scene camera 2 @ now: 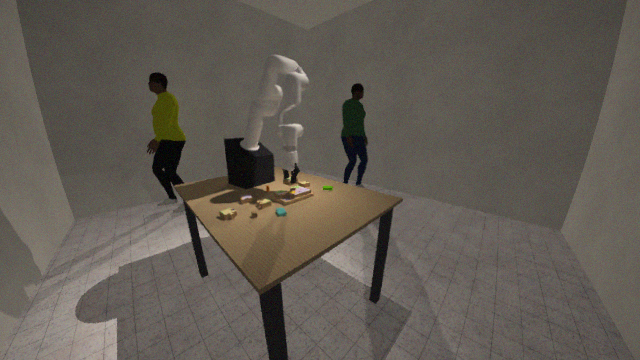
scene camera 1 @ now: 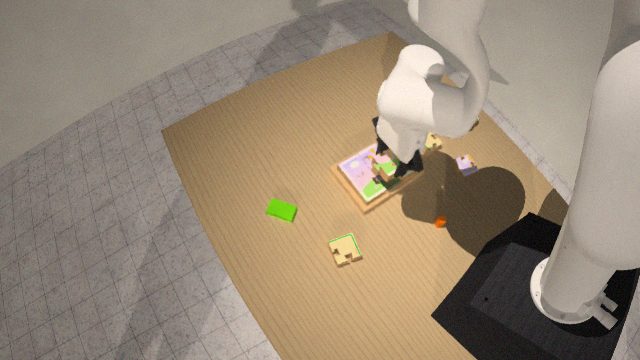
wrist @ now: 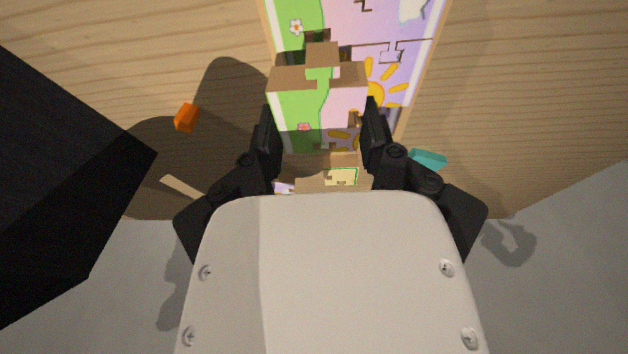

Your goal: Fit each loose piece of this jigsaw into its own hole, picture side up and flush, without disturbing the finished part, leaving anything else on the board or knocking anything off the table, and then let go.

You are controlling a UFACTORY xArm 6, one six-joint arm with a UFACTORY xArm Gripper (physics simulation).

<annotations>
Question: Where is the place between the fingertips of the gripper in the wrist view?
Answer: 318, 116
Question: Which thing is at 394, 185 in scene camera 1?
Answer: A jigsaw board.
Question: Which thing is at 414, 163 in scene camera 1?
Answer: The gripper.
</annotations>
